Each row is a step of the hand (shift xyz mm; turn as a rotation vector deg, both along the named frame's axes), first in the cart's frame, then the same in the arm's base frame.
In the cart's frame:
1: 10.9 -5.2 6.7 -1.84 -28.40 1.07
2: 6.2 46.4 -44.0 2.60 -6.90 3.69
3: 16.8 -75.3 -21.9 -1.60 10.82 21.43
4: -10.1 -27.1 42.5 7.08 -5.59 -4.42
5: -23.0 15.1 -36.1 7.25 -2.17 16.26
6: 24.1 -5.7 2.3 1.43 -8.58 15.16
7: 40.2 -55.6 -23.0 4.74 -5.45 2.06
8: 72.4 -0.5 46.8 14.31 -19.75 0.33
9: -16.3 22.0 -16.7 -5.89 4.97 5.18
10: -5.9 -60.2 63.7 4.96 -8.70 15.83
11: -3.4 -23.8 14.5 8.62 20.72 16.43
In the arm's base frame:
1: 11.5 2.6 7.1 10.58 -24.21 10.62
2: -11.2 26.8 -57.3 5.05 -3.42 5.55
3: 49.4 -63.1 3.2 -7.74 15.55 16.65
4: -0.5 -12.8 49.8 9.11 -3.10 -2.87
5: -24.5 -9.4 -37.0 6.23 6.76 15.40
6: 23.9 6.4 2.1 3.86 -1.49 16.98
7: 61.9 -36.9 -6.4 6.46 -1.82 3.36
8: 61.7 46.6 38.2 21.39 -10.24 5.72
9: -22.9 5.8 -21.7 -7.83 3.35 3.69
10: 16.0 -31.6 80.4 7.03 0.16 17.36
11: 6.2 -16.5 21.8 -2.48 26.58 7.81

